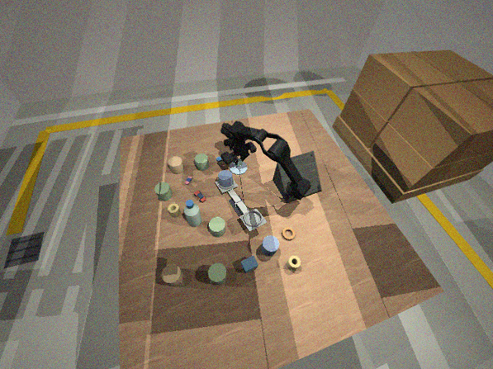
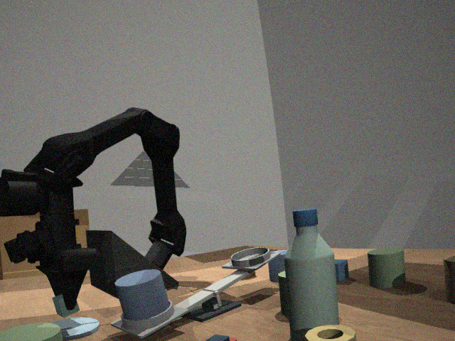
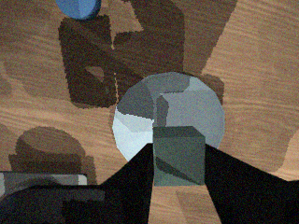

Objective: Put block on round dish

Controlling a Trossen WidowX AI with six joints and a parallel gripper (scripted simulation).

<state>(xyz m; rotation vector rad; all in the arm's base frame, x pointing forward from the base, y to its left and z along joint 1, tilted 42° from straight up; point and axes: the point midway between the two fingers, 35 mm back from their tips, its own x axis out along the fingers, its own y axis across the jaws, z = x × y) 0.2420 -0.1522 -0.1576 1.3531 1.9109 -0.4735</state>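
The pale blue round dish lies 4 cm below my gripper tip. Also, from my gripper tip: bottle: 26 cm ahead, 29 cm to the left, 7 cm above; then balance: 5 cm ahead, 24 cm to the left, 1 cm below; then balance beam: 5 cm ahead, 24 cm to the left.
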